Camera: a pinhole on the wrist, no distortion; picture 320 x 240 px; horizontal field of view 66.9 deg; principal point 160.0 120.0 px. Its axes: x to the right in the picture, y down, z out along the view. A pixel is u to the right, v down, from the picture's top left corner.
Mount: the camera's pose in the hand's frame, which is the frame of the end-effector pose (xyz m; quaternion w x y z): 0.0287 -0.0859 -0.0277 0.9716 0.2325 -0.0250 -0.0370
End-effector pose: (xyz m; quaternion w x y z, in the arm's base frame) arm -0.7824 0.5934 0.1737 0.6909 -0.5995 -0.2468 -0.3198
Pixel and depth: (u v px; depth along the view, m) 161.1 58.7 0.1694
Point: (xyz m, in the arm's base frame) -0.9152 0.6781 0.3360
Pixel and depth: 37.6 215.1 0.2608
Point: -0.9231 0.8458 0.1986
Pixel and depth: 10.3 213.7 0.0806
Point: -0.8630 0.6459 0.2256
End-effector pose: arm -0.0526 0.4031 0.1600 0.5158 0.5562 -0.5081 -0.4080
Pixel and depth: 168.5 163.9 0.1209
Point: -0.1192 0.3570 0.0299
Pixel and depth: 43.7 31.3 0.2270
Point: -0.1616 0.4681 -0.1149
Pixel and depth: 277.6 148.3 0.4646
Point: -0.3888 0.1008 -0.1429
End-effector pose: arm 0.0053 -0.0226 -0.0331 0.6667 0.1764 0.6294 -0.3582
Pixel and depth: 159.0 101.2 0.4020
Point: 0.0248 -0.4397 0.0776
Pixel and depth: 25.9 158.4 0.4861
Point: 0.1767 -0.3962 0.3333
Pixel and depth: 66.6 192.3 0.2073
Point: 0.0562 -0.2123 0.0775
